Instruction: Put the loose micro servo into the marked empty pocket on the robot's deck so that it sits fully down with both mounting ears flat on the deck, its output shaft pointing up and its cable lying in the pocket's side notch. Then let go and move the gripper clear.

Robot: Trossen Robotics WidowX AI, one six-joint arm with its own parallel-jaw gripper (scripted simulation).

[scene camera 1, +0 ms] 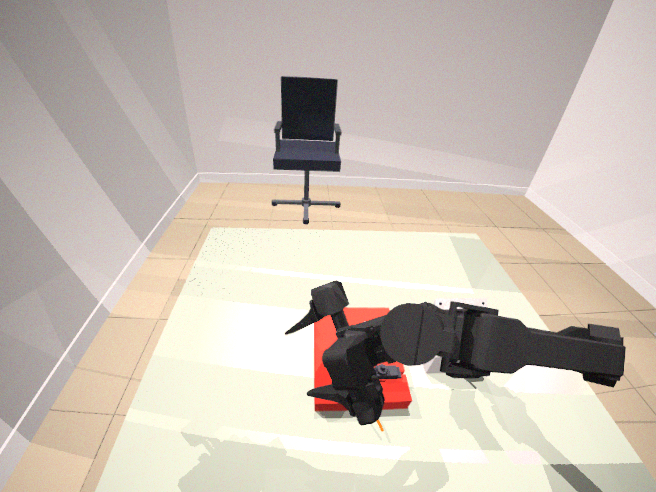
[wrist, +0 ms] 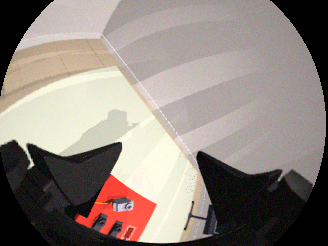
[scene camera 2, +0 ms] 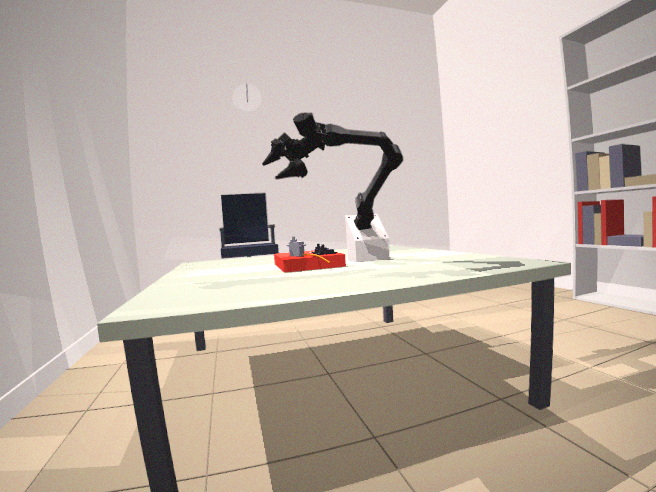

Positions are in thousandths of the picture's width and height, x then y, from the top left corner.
my gripper: scene camera 1 452,739; wrist 489,616; scene camera 2 409,349
